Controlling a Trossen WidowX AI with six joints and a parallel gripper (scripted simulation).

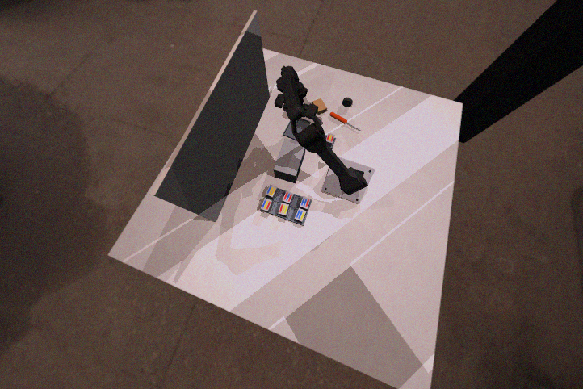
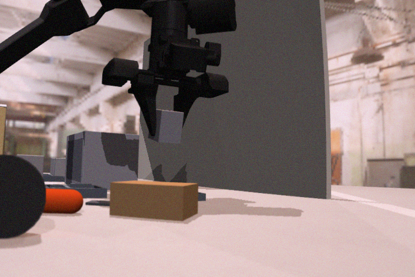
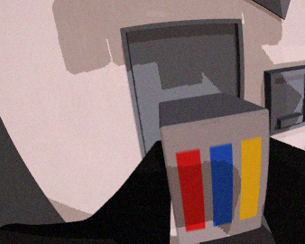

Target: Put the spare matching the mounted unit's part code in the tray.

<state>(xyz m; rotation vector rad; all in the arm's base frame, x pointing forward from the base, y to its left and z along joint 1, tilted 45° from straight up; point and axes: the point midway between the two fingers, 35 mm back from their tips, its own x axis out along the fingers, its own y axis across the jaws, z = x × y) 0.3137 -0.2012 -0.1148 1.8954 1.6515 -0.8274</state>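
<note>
My gripper tip is now 10 mm past the rimmed tray, 10 mm to the right of it and 80 mm above it. Also, from my gripper tip: mounted unit: 30 mm behind, 220 mm to the left, 40 mm below; cardboard box: 90 mm behind, 150 mm to the right, 70 mm below; black tape roll: 220 mm behind, 200 mm to the right, 60 mm below.
</note>
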